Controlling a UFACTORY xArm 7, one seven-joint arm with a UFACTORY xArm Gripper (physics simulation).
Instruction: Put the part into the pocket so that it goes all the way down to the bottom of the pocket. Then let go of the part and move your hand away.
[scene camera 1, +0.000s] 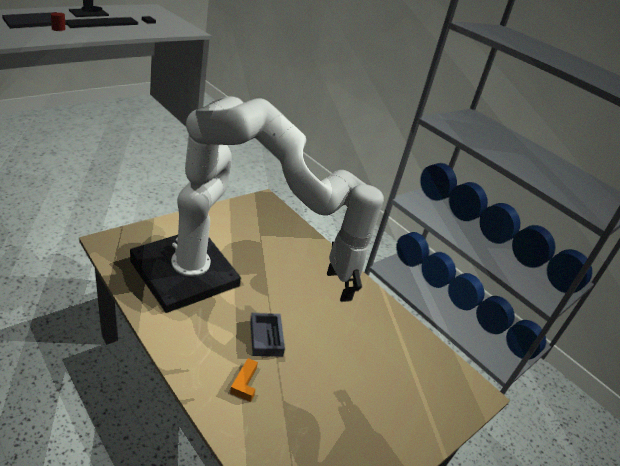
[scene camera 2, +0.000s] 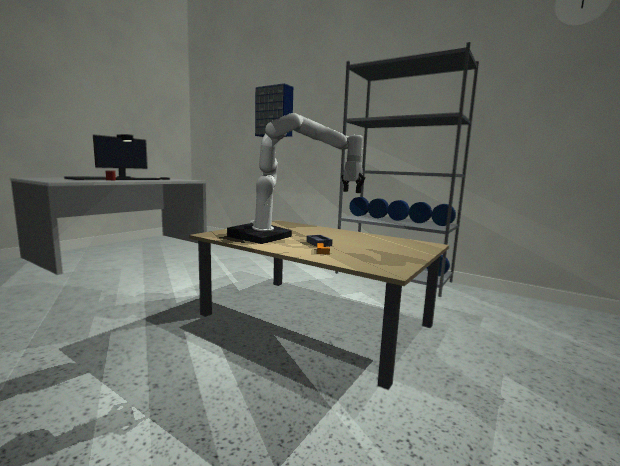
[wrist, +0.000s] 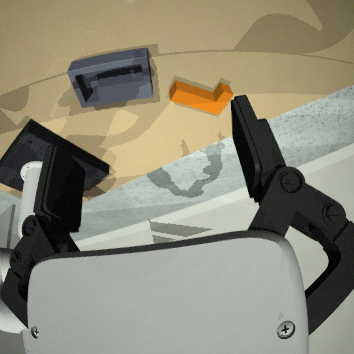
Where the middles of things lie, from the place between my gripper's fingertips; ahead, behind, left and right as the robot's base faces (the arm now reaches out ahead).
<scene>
The orange L-shaped block (wrist: 180, 92) lies 27 cm below my hand, 22 cm to the right of it and 7 cm behind it. The rest, counted from my hand: dark grey pocket block (scene camera 1: 267, 337): 27 cm below, 15 cm behind, 6 cm to the right.
</scene>
